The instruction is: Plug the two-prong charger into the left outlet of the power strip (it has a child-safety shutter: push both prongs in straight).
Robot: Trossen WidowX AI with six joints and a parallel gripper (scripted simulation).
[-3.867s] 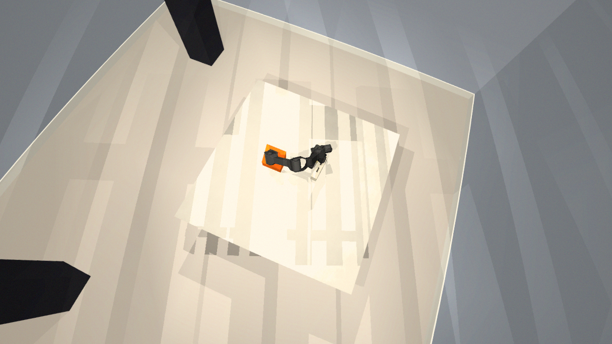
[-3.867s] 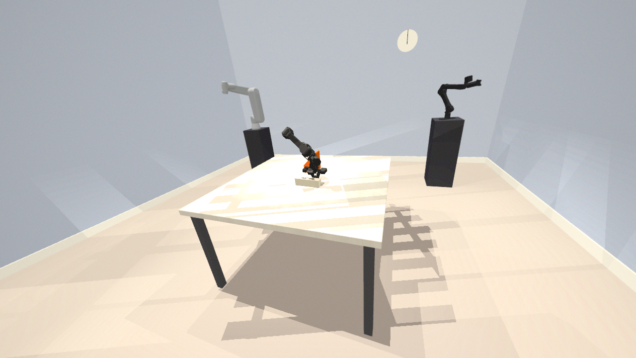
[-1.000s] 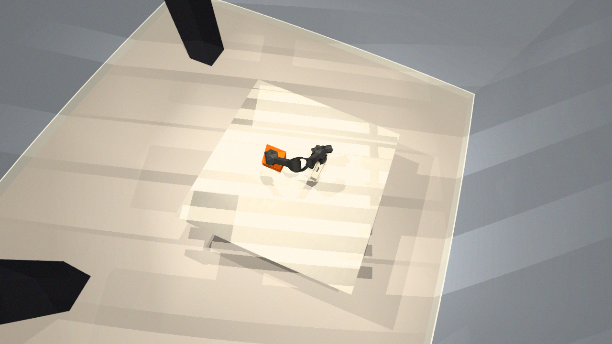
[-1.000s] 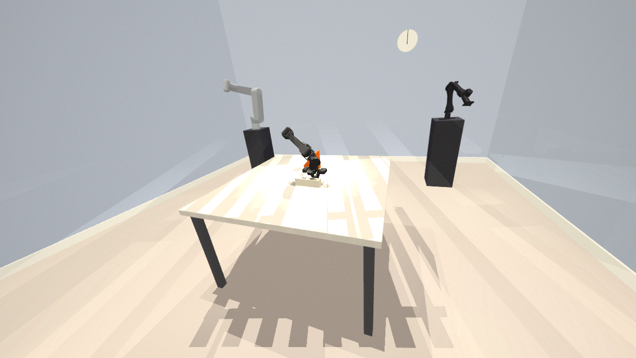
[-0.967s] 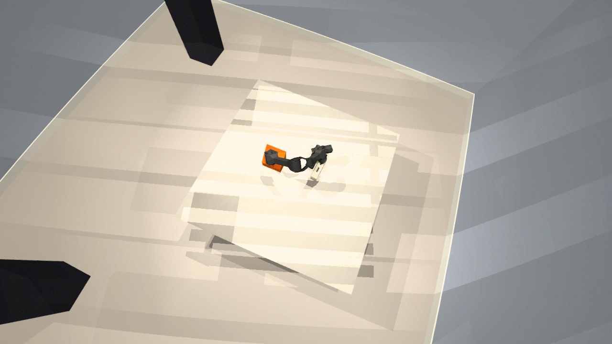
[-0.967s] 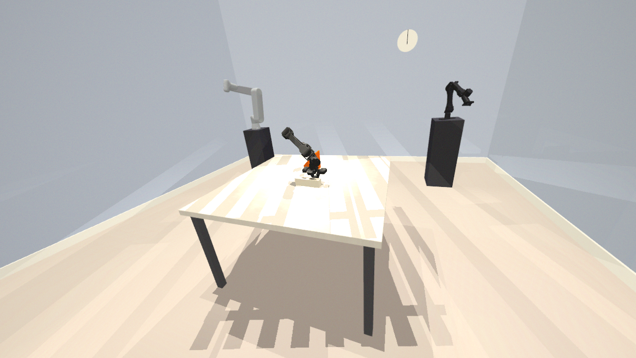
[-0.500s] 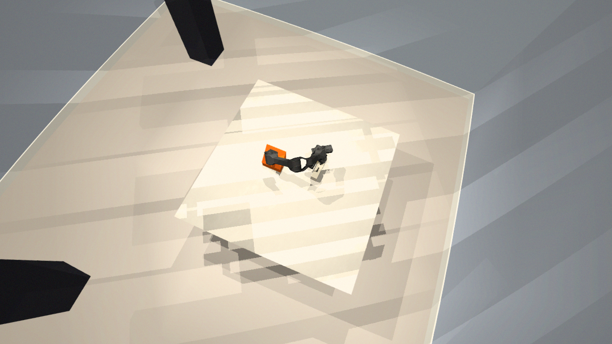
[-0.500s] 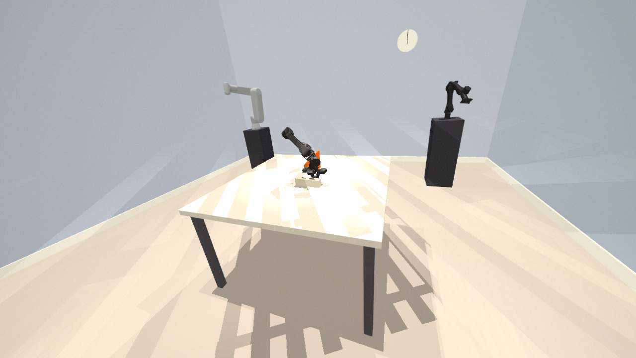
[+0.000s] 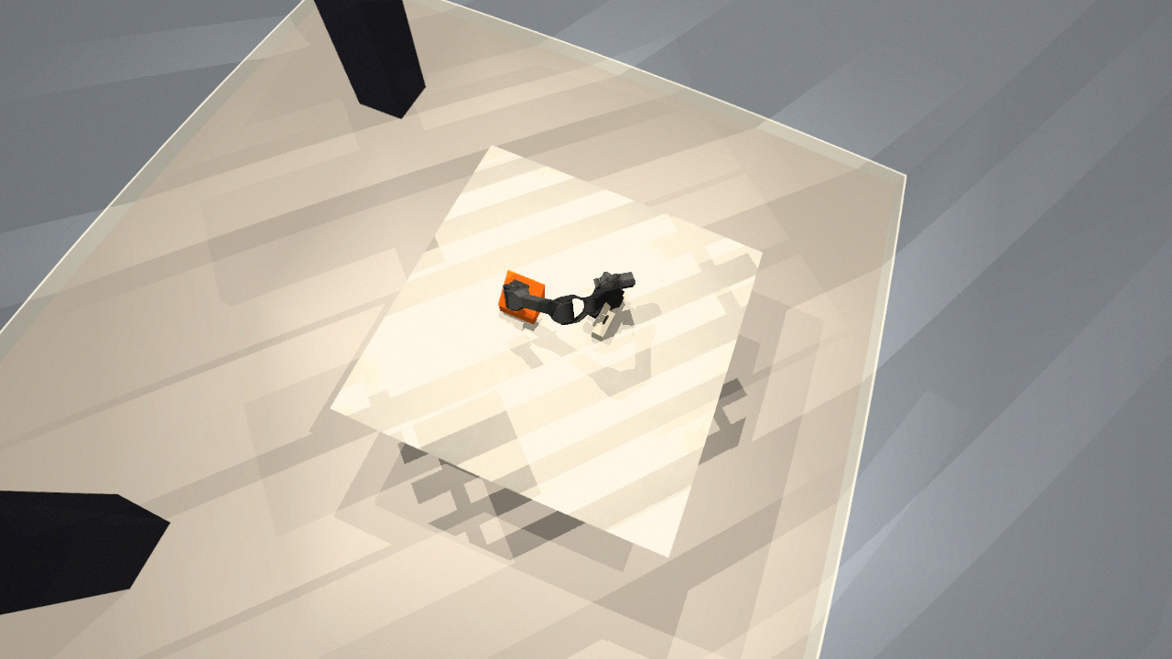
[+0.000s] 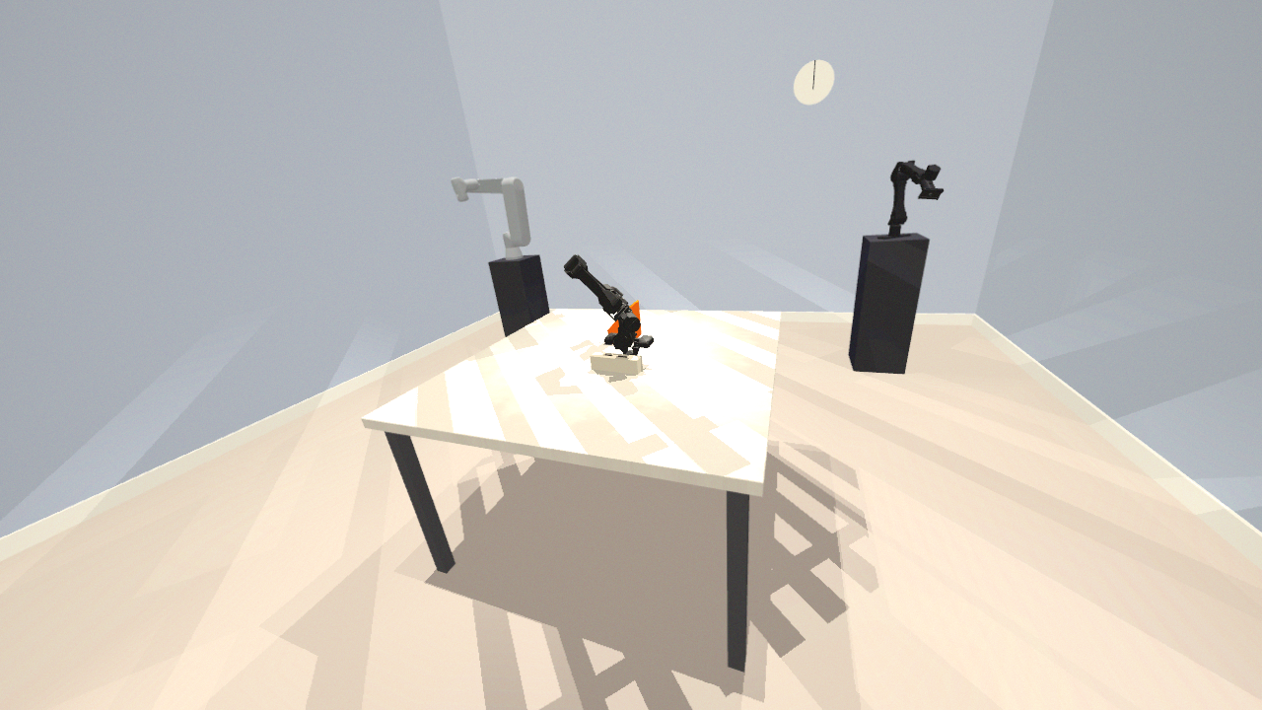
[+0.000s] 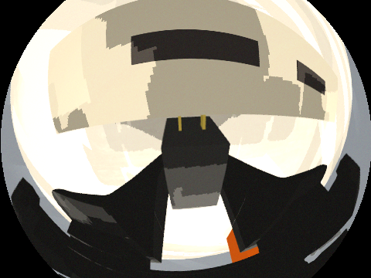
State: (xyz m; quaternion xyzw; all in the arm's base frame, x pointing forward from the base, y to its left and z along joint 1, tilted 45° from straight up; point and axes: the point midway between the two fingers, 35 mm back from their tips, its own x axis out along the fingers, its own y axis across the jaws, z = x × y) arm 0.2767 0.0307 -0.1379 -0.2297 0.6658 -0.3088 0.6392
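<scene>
Right now the black two-prong charger is 20 mm ahead of my gripper tip and 10 mm above it.
</scene>
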